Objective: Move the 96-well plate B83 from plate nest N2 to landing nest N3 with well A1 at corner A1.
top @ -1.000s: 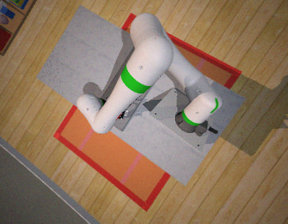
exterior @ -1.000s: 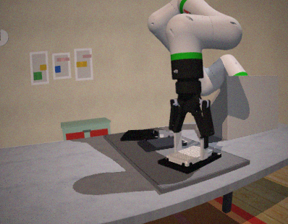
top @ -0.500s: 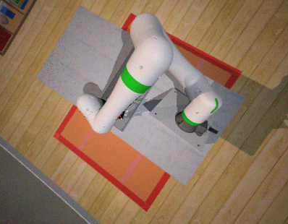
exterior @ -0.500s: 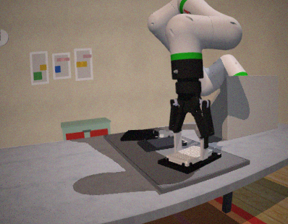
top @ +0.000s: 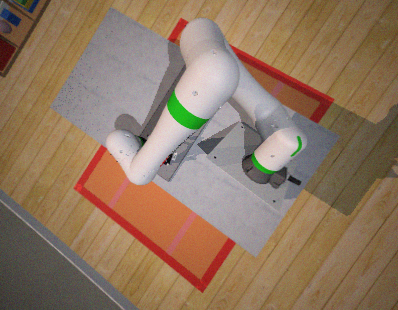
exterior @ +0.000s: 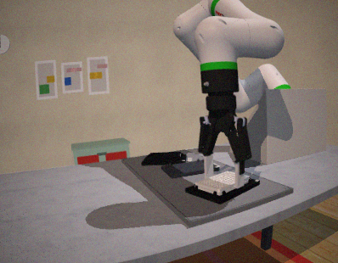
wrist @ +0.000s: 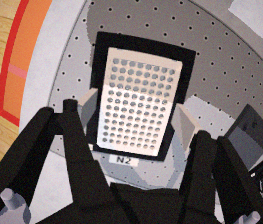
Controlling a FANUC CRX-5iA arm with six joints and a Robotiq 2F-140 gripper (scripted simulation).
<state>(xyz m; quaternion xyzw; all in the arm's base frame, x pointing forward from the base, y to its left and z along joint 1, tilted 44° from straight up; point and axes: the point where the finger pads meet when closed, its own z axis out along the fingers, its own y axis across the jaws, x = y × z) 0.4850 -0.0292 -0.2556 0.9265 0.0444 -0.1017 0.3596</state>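
Right now my hand is 2 cm above the white 96-well plate. The rest, counted from my hand: black nest: 3 cm below; dark grey nest: 3 cm behind, 21 cm to the right, 3 cm below; black well plate: 3 cm behind, 38 cm to the right, 2 cm below.
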